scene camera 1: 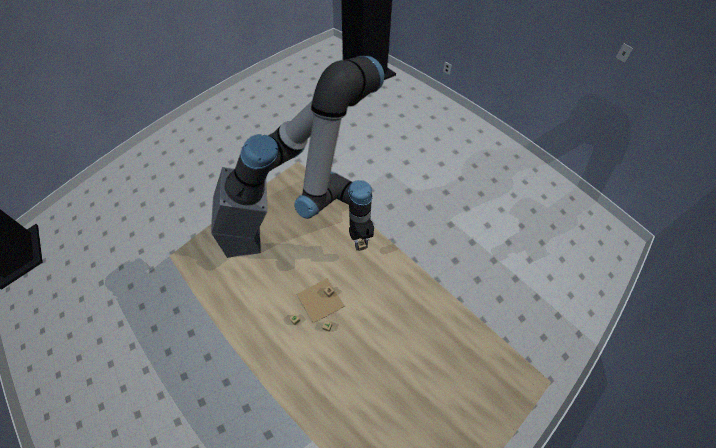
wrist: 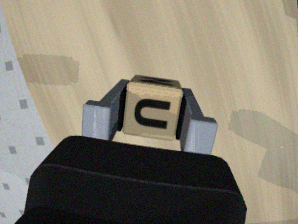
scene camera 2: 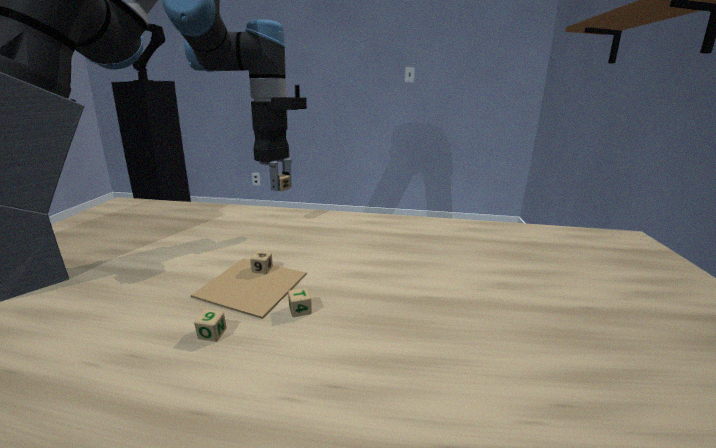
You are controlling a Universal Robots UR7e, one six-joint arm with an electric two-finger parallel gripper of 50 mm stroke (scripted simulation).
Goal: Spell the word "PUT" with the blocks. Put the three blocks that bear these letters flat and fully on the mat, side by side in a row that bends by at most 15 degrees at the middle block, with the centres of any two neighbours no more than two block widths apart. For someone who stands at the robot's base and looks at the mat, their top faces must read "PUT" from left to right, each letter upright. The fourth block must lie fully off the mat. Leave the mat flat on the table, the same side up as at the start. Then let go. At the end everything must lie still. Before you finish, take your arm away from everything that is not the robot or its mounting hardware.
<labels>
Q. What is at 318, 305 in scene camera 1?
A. A tan mat.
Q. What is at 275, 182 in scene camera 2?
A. My gripper.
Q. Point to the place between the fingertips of my gripper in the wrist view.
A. At 153, 100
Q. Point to a U block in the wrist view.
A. At 152, 106
</labels>
